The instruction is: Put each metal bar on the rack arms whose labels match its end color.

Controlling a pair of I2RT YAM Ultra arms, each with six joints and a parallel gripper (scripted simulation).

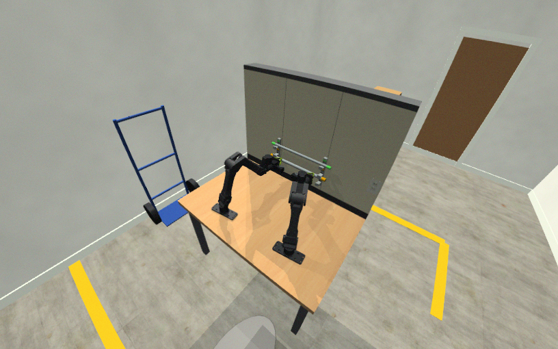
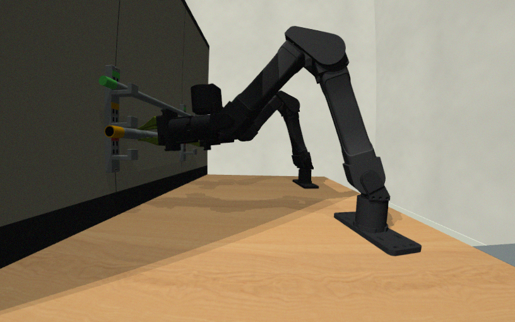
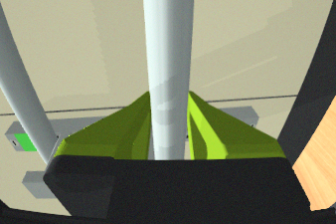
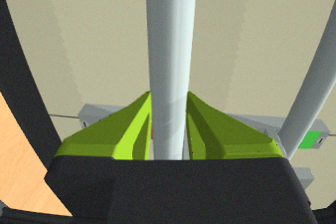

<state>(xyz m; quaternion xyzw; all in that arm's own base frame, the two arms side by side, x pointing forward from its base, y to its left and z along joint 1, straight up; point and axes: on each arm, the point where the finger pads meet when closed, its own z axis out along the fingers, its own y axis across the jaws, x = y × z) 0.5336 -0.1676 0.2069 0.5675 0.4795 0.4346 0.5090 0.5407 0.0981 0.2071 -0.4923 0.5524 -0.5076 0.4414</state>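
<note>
Right now my left hand is 15 cm to the left of the orange-ended bar. The rest, counted from my left hand: wall panel (22 cm above, 17 cm to the right, 10 cm ahead); green-ended bar (15 cm to the right, 11 cm above, 1 cm ahead).
</note>
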